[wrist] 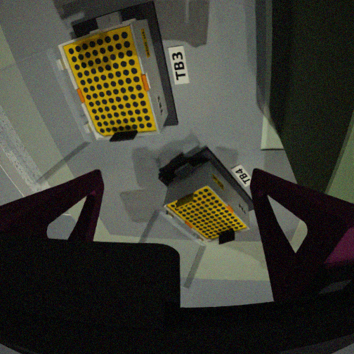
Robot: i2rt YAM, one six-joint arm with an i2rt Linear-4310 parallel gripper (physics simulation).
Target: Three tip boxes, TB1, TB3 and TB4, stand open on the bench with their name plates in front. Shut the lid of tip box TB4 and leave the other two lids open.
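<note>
Tip box TB4 (206, 212) is below the centre of the wrist view, a grey box with a yellow, black-holed rack and a black tab. Its name plate (242, 175) is at its upper right. Its see-through lid (195, 266) is open, seen faintly at the lower left side of the box. Tip box TB3 (112, 82) is larger in the upper left, also open, with its plate (179, 65) to the right. TB1 does not show. My gripper (176, 177) is open and empty; its dark red fingertips appear either side of TB4, above it and apart from it.
A tall dark green block (310, 80) stands along the right side, with a pale edge beside it. A pale strip crosses the bench below TB4, and a speckled light strip runs down the far left. Dark shadows lie around both boxes.
</note>
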